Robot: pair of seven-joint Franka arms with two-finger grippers.
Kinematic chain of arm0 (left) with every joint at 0, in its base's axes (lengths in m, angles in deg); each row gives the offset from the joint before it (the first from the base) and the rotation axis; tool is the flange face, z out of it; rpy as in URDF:
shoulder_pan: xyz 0 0 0.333 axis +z
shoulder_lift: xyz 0 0 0 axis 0.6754 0.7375 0
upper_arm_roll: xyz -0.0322 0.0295 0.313 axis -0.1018 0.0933 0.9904
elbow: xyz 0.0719 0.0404 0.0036 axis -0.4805 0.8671 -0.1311
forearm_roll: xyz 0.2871 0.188 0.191 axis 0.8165 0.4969 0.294
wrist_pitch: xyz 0 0 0 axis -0.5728 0.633 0.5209
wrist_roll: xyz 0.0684 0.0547 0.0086 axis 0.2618 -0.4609 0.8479
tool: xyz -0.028 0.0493 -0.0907 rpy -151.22 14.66 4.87
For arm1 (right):
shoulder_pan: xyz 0 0 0.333 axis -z
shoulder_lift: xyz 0 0 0 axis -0.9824 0.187 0
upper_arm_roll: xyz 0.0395 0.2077 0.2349 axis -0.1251 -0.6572 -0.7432
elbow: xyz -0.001 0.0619 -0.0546 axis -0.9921 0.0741 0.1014
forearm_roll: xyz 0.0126 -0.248 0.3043 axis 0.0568 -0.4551 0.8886
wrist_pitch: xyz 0 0 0 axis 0.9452 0.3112 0.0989
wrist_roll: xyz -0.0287 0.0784 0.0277 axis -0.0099 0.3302 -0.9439
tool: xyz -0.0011 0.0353 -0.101 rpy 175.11 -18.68 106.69
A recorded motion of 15 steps. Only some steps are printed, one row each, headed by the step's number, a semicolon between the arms.
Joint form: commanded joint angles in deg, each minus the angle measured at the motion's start. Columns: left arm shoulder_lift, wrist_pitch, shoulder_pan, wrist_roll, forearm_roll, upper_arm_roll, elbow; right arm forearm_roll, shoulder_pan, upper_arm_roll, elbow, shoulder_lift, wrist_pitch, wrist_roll.
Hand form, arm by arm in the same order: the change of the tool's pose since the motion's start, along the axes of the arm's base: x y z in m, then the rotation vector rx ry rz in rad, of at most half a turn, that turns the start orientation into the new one. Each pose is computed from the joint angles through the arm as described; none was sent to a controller.
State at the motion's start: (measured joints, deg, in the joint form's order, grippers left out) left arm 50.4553 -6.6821 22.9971 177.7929 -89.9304 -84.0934 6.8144; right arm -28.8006 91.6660 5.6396 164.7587 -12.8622 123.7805 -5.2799
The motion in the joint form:
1: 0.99 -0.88 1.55 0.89 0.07 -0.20 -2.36; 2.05 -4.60 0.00 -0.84 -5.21 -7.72 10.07
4: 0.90 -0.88 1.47 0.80 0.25 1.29 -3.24; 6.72 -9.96 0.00 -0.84 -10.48 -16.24 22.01
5: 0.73 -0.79 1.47 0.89 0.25 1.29 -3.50; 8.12 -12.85 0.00 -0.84 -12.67 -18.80 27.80
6: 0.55 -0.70 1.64 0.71 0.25 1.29 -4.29; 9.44 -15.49 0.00 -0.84 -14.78 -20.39 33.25
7: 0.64 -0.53 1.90 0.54 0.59 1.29 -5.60; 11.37 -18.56 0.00 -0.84 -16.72 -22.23 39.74
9: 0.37 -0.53 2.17 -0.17 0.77 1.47 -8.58; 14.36 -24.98 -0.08 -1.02 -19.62 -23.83 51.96
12: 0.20 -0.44 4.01 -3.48 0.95 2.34 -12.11; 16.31 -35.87 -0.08 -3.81 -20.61 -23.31 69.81
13: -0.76 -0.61 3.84 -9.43 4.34 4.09 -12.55; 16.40 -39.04 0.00 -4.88 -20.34 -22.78 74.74
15: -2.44 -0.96 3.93 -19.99 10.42 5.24 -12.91; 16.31 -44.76 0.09 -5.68 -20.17 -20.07 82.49
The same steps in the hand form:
1: 0.0209 0.0106 0.0047 -0.0012 -0.0221 0.0467; -0.0043 0.0548 0.0564 -0.0069 0.0276 -0.1137
4: 0.0316 0.0205 0.0079 0.0092 -0.0452 0.0640; -0.0239 0.1221 0.1056 0.0147 0.0927 -0.2542
5: 0.0326 0.0203 0.0117 0.0072 -0.0500 0.0642; -0.0338 0.1556 0.1268 0.0103 0.1064 -0.3074
6: 0.0368 0.0212 0.0192 -0.0027 -0.0656 0.0668; -0.0436 0.1857 0.1478 0.0089 0.1061 -0.3584
7: 0.0431 0.0231 0.0269 -0.0108 -0.0864 0.0683; -0.0567 0.2204 0.1667 0.0109 0.1192 -0.4203
9: 0.0567 0.0253 0.0505 -0.0405 -0.1454 0.0762; -0.0838 0.2894 0.1973 0.0109 0.1280 -0.5212
12: 0.0838 0.0497 0.0762 -0.0947 -0.2392 0.0997; -0.1247 0.3971 0.2312 0.0016 0.1053 -0.6408
13: 0.0917 0.0659 0.0824 -0.1094 -0.3508 0.0423; -0.1372 0.4266 0.2377 -0.0018 0.0953 -0.6726
15: 0.0985 0.0849 0.0950 -0.1509 -0.5232 -0.0894; -0.1636 0.4781 0.2459 0.0105 0.0657 -0.7156

